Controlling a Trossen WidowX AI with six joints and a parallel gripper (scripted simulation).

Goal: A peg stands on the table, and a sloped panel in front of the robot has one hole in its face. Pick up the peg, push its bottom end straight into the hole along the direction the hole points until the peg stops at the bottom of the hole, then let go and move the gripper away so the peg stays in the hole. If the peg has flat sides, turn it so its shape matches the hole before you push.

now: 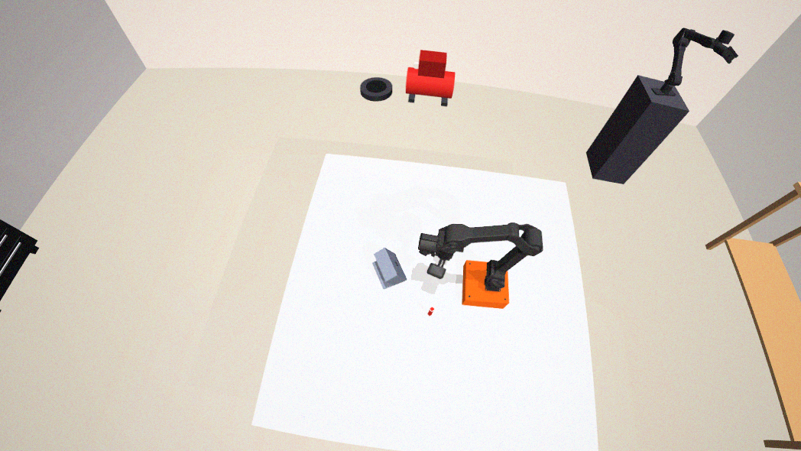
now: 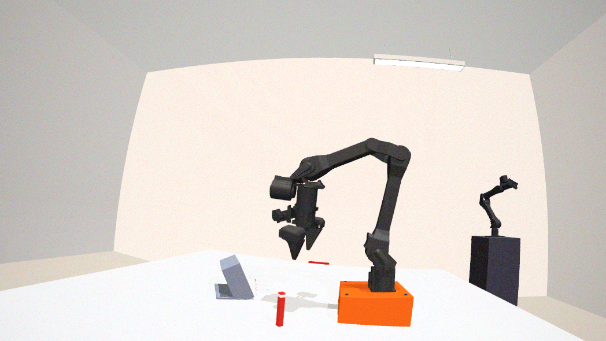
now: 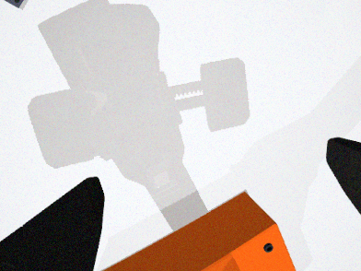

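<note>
The peg lies 19 cm to the left of my gripper tip, 8 cm below it and 1 cm ahead of it. From my gripper tip the other things lie so: panel 19 cm ahead, 9 cm below, 3 cm to the left.
</note>
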